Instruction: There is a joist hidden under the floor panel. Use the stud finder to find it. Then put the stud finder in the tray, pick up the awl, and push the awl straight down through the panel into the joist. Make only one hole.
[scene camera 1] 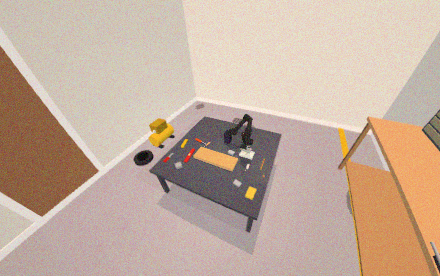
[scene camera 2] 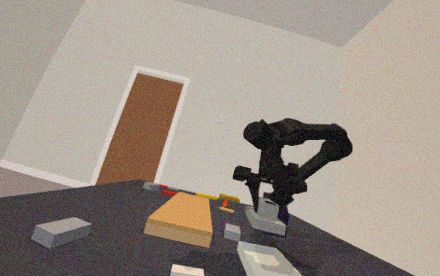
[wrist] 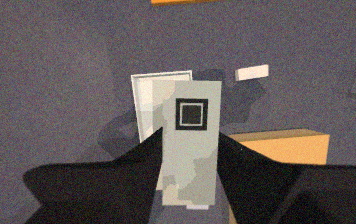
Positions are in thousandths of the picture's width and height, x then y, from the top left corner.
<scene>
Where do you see a grey block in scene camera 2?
At 128,846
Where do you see a white tray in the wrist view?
At 400,377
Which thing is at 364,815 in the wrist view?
My gripper.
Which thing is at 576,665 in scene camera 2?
My gripper.
</scene>
